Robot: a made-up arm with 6 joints.
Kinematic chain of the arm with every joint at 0, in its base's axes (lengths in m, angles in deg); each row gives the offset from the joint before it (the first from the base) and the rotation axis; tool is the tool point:
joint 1: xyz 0 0 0.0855 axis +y
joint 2: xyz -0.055 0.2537 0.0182 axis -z
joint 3: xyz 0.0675 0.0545 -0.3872 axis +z
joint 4: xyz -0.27 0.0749 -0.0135 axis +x
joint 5: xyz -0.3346 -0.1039 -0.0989 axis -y
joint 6: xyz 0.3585 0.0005 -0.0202 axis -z
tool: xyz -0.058 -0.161 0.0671
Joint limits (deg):
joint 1: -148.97..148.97
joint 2: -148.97..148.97
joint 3: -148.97..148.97
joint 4: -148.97..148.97
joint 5: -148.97..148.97
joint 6: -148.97..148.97
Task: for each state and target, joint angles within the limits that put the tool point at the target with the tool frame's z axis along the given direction. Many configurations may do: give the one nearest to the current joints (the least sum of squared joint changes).
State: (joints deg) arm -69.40 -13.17 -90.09 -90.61 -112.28 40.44
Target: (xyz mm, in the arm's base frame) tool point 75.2 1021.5 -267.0 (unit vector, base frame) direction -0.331 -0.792 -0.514
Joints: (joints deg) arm -40.16 -10.00 -109.08 -68.36 -119.09 39.34
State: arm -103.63 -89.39 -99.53 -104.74 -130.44 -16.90
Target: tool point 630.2 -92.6 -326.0 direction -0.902 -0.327 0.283
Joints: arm -144.02 -86.26 -61.43 -114.08 -137.48 16.67
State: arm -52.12 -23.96 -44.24 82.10 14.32 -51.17
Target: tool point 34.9 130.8 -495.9 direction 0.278 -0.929 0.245
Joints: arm -14.97 -57.14 -12.12 79.52 24.99 -67.40
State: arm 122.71 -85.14 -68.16 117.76 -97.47 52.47
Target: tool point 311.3 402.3 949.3 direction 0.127 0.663 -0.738
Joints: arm 126.09 -83.86 -63.10 141.01 -133.73 60.32
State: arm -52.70 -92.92 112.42 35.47 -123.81 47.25
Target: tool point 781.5 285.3 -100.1 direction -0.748 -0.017 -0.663
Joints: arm -44.52 -101.31 80.31 12.17 -86.96 72.15
